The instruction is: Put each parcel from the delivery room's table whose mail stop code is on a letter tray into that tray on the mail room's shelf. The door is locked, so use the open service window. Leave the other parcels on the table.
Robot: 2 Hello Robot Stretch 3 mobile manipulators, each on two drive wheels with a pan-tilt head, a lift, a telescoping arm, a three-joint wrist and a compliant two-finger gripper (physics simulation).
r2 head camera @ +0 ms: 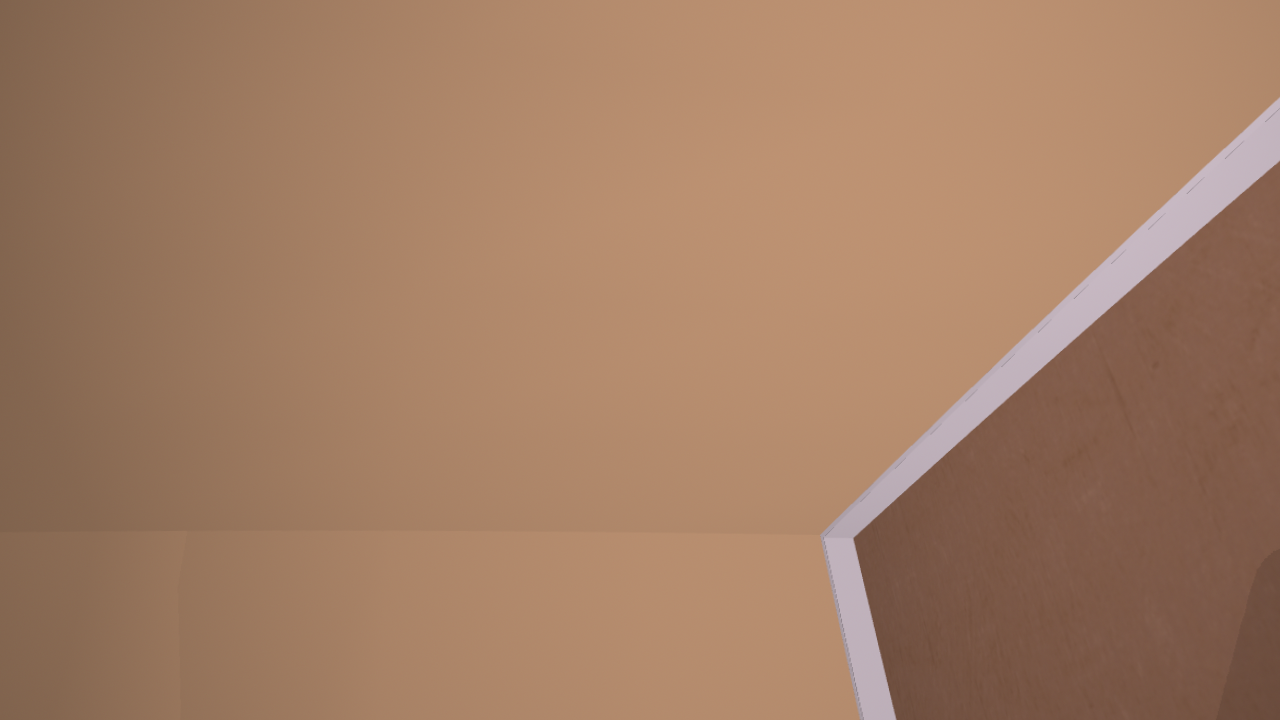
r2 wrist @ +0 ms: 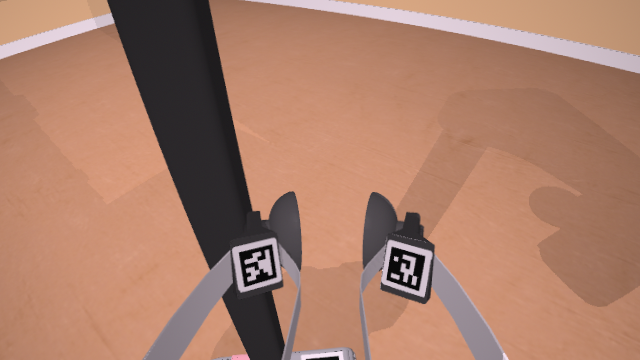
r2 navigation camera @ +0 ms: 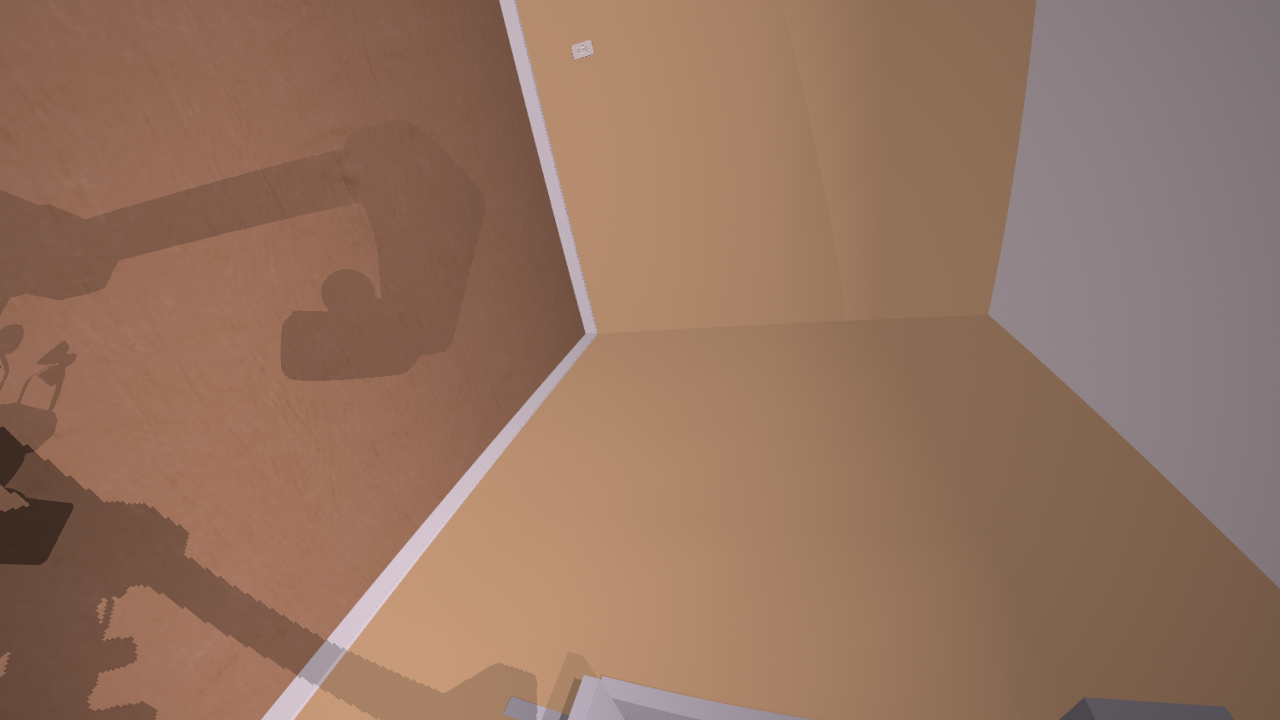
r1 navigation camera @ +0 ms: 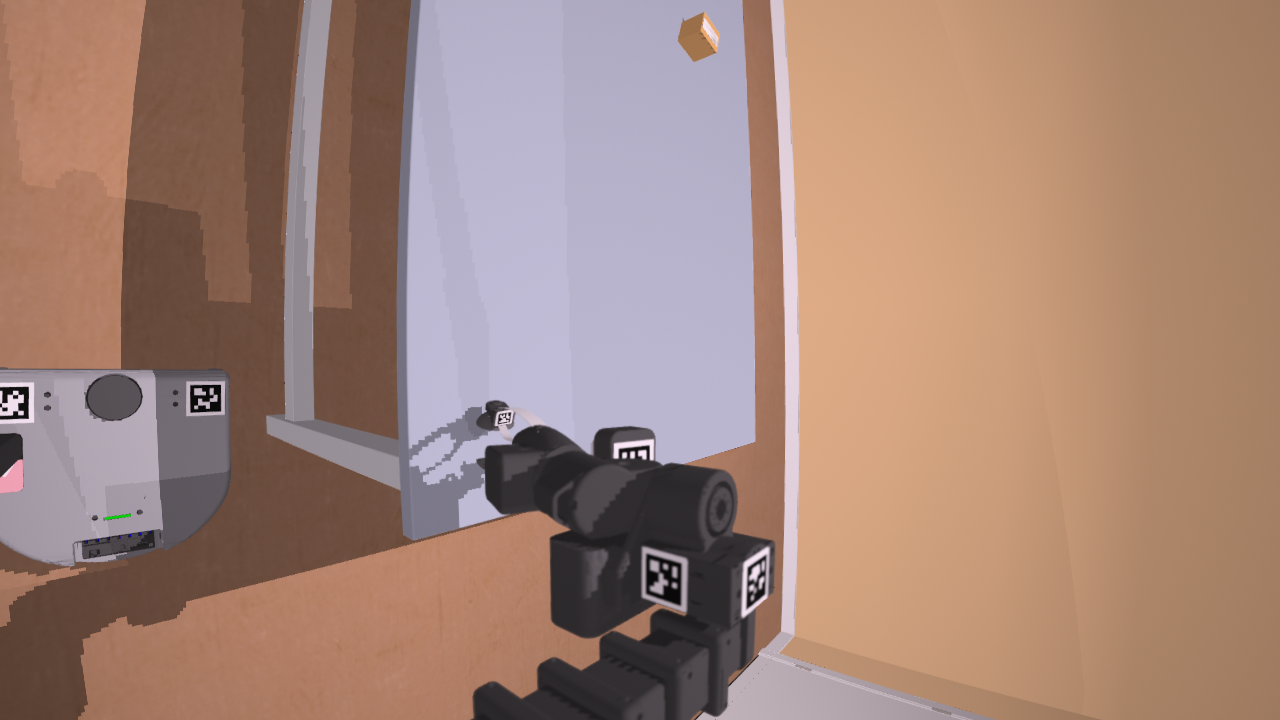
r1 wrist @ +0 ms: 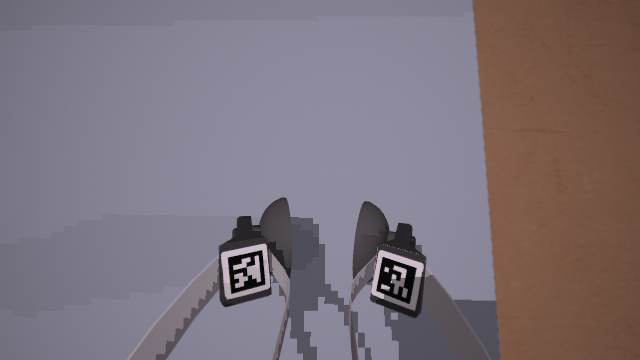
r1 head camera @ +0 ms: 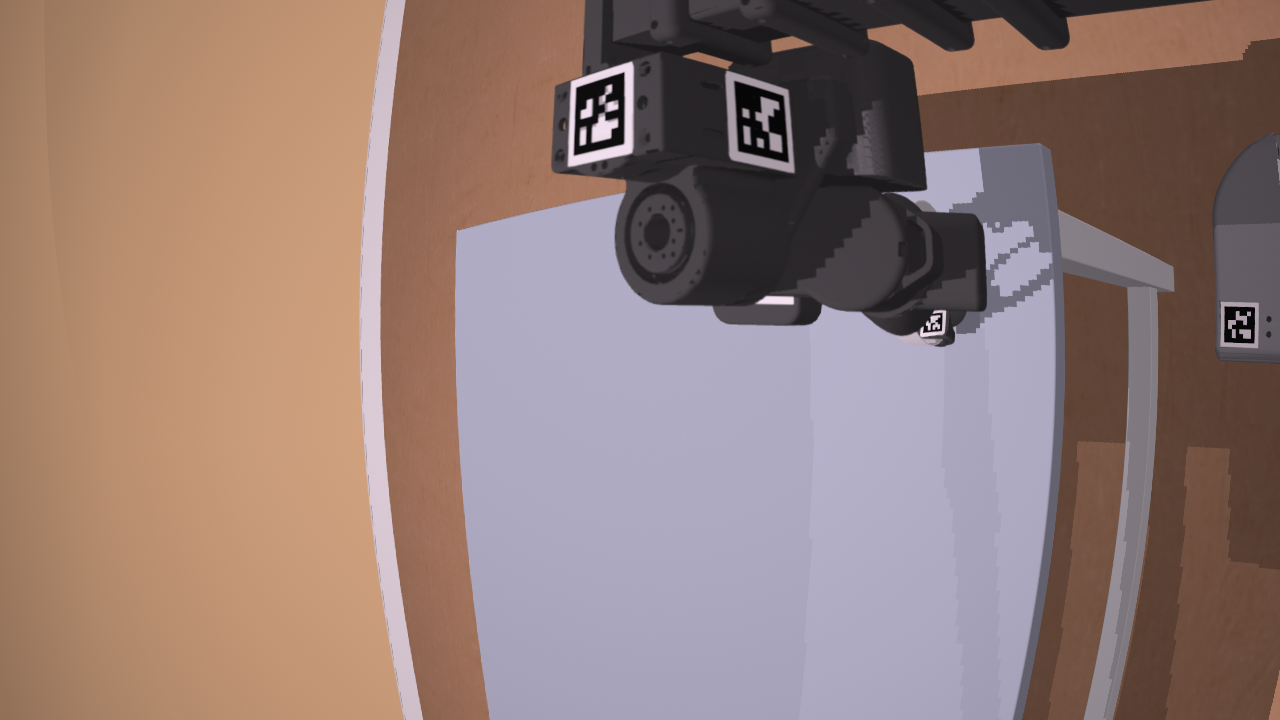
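Observation:
A pale blue-grey table stands along the wall. A small brown parcel with a white label lies on its far part in the r1 navigation view; its code is too small to read. My r1 gripper is open, with nothing between its fingers. It points down over the table near one end and casts a shadow on the top. My r2 gripper is open and empty above the brown floor. Letter trays and the mail room's shelf do not show clearly.
A grey robot base stands beside the table's frame. A black mast rises left of the r2 fingers. A pale frame edge shows low in the r2 navigation view. Tan walls meet in a corner near r2.

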